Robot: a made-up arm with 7 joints.
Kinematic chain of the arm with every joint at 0, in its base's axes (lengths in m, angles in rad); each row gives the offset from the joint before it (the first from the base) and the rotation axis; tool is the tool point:
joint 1: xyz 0 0 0.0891 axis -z
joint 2: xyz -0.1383 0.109 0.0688 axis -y
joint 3: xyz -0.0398 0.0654 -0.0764 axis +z
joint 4: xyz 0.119 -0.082 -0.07 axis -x
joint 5: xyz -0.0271 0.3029 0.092 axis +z
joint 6: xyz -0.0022 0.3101 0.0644 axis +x
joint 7: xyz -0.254 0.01 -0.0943 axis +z
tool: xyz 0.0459 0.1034 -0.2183
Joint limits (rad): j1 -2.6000..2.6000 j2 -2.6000..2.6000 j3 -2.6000..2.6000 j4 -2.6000..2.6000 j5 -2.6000..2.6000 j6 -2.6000..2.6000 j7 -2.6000..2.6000
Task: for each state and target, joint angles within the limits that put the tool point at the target. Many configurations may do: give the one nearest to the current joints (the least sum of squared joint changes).
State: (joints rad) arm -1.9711 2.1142 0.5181 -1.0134 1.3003 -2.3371 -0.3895
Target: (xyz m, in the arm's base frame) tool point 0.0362 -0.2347 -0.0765
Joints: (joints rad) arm -1.8104 2.5614 0.2439 -0.6466 1.0270 -2.4952 -0.4513
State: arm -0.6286 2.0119 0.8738 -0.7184 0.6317 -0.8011 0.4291
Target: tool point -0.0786 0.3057 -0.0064
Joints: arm -0.8037 2.2811 0.5386 -0.5402 0.6403 -0.8721 0.3238
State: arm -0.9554 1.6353 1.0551 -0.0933 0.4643 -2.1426 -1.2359
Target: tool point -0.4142 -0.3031 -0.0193
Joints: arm -1.0117 1.4471 1.0109 -0.2382 0.3898 -2.3886 -1.3190
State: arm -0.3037 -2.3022 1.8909 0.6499 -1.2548 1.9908 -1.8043
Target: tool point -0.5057 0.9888 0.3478
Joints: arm 0.0029 -1.8889 1.0802 0.8346 -1.4942 1.8632 -1.8920
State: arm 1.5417 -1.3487 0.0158 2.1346 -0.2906 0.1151 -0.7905
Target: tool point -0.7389 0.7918 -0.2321
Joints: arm 1.0544 -1.2855 0.0275 1.9517 -0.3651 0.7761 -0.4812
